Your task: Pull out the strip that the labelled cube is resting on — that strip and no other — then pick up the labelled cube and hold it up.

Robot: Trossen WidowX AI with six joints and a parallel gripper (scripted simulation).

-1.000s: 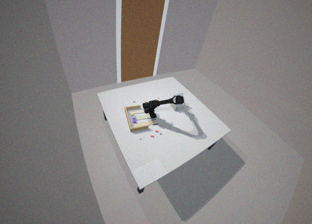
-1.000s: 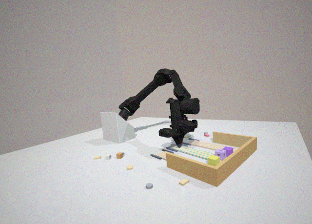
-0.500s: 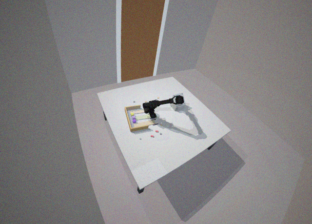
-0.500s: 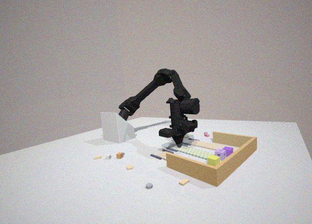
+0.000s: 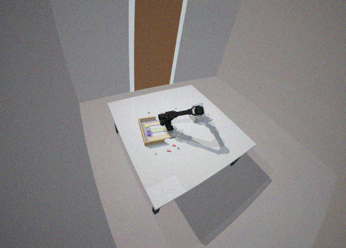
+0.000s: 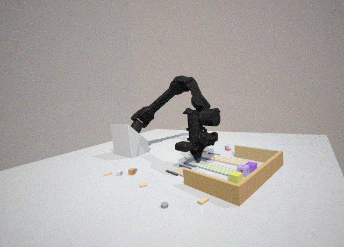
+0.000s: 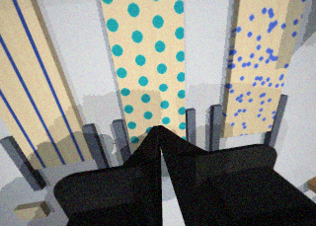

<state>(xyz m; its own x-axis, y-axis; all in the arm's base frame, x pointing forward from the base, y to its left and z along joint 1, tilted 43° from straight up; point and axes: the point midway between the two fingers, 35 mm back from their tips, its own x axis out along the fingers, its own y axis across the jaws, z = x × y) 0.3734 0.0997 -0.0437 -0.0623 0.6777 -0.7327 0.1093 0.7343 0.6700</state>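
Now: gripper tip 200 mm short of the labelled cube, 20 mm to the left of it and 20 mm below it. Also, from my gripper tip: tan chip 170 mm ahead, 220 mm to the right; orange block 160 mm behind, 210 mm to the right.
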